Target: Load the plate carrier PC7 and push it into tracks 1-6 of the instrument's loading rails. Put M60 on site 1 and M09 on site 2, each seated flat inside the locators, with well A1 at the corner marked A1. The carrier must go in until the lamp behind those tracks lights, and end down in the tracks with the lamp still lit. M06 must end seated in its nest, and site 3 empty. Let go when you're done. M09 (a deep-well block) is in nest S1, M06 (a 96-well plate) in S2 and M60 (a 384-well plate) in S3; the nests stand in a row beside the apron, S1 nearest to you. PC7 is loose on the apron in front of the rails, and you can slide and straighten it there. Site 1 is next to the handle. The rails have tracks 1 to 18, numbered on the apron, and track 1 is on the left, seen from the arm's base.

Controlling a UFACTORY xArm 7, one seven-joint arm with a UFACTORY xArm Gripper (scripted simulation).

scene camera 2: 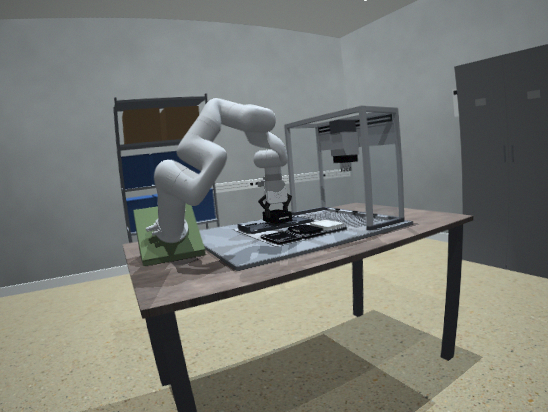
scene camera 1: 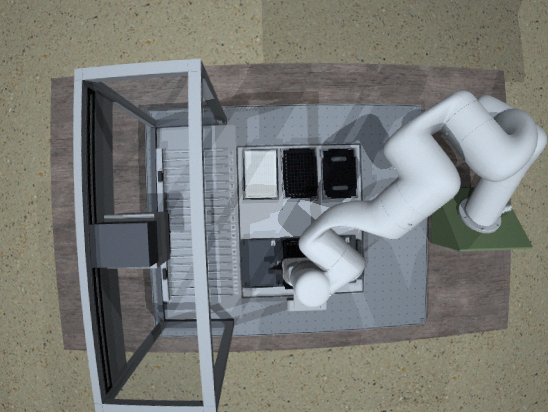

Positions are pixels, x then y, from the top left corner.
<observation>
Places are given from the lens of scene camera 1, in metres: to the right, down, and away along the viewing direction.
pale 384-well plate M60 [scene camera 1: 260, 166]: -0.04, -0.11, 1.05
dark plate carrier PC7 [scene camera 1: 258, 255]: -0.04, 0.14, 1.07
nest S1 [scene camera 1: 335, 173]: 0.17, -0.09, 1.07
</observation>
